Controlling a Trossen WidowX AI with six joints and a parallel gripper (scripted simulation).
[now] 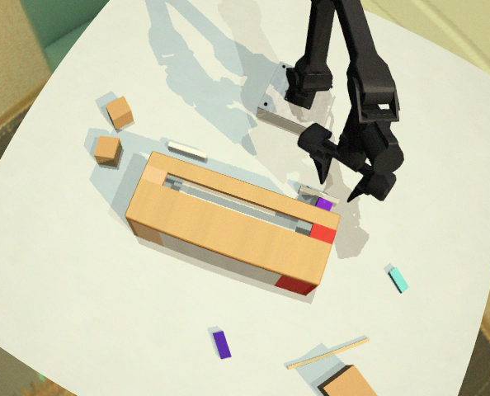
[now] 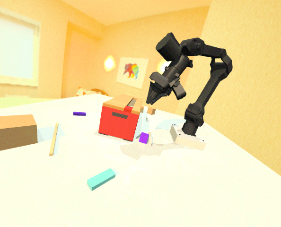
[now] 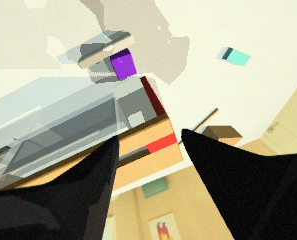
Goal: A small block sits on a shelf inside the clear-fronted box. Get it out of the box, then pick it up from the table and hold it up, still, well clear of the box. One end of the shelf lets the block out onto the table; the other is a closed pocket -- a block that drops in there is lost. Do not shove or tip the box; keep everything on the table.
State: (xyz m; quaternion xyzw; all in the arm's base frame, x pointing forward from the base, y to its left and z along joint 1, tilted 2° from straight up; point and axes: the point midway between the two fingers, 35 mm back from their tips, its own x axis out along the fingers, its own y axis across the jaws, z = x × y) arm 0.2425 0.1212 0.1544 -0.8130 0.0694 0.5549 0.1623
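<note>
Right now the purple block is 20 mm behind my gripper tip and 150 mm below it. The rest, counted from my gripper tip: purple bar: 330 mm ahead, 90 mm to the right, 160 mm below; teal bar: 70 mm ahead, 230 mm to the left, 160 mm below; wooden stick: 280 mm ahead, 130 mm to the left, 160 mm below.
</note>
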